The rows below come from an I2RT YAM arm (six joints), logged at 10 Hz.
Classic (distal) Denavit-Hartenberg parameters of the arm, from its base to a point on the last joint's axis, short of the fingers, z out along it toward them. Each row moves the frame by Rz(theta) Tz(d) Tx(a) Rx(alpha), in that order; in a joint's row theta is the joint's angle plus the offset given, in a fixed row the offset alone. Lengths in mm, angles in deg.
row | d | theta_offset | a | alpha
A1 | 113.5 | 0 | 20 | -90
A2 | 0 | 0 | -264 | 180
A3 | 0 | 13.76 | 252.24 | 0
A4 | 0 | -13.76 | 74 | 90
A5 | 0 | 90 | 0 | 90
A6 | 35.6 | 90 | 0 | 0
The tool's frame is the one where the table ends.
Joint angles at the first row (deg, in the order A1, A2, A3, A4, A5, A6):
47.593 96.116 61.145 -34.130 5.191 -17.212
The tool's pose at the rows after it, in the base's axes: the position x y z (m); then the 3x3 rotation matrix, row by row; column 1 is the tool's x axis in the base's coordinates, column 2 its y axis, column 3 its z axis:
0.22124 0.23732 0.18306; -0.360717 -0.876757 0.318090; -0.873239 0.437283 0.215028; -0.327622 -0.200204 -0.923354
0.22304 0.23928 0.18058; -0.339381 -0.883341 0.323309; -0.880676 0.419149 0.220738; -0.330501 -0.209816 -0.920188
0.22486 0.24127 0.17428; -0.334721 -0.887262 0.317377; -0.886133 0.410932 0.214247; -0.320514 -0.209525 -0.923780
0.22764 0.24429 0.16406; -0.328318 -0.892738 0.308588; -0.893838 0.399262 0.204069; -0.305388 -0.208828 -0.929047
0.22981 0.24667 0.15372; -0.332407 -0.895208 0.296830; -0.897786 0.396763 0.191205; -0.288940 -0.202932 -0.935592
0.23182 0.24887 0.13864; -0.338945 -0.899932 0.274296; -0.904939 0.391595 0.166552; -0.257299 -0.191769 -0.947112
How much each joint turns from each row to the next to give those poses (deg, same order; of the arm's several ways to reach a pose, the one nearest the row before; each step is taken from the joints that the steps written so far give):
-0.021 0.043 0.000 1.158 -0.043 -1.704
-0.001 0.612 -0.001 1.095 -0.001 -1.269
0.000 1.269 0.002 0.720 0.000 -0.438
0.000 2.031 -0.002 1.202 0.022 -0.612
0.001 1.990 0.001 0.919 0.000 0.023
0.000 2.798 0.000 0.764 0.000 0.000

